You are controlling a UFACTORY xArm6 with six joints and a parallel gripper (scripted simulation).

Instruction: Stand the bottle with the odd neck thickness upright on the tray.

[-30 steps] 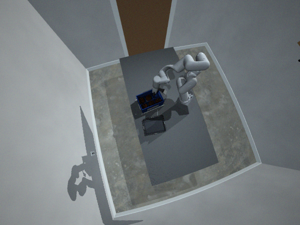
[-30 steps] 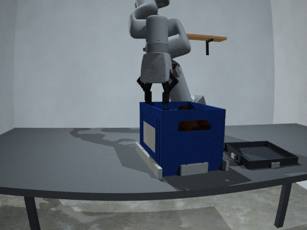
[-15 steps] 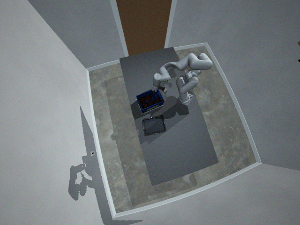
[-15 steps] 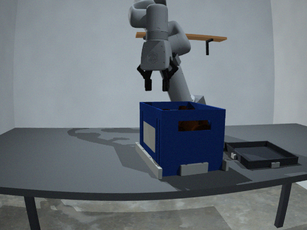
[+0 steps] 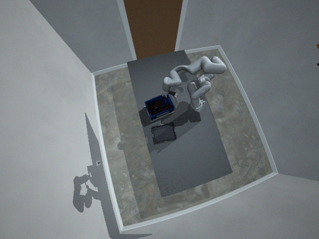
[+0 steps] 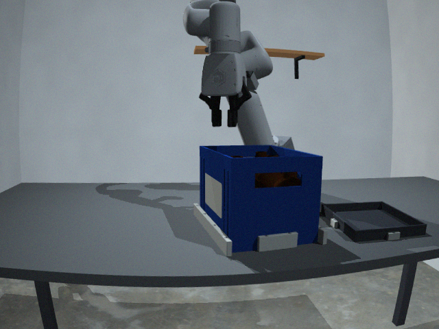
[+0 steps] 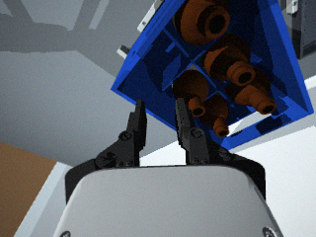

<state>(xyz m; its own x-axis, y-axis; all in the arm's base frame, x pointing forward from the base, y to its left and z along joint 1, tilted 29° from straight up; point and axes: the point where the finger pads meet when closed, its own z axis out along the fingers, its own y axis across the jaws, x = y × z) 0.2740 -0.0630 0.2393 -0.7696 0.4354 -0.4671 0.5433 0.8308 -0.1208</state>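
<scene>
Now: hand 80 mm short of the blue crate, 60 mm to the right of it and 160 mm above it. The rest, counted from my hand: bottle 90 mm ahead, 20 mm to the left, 160 mm below; dark tray 100 mm ahead, 350 mm to the left, 230 mm below.
</scene>
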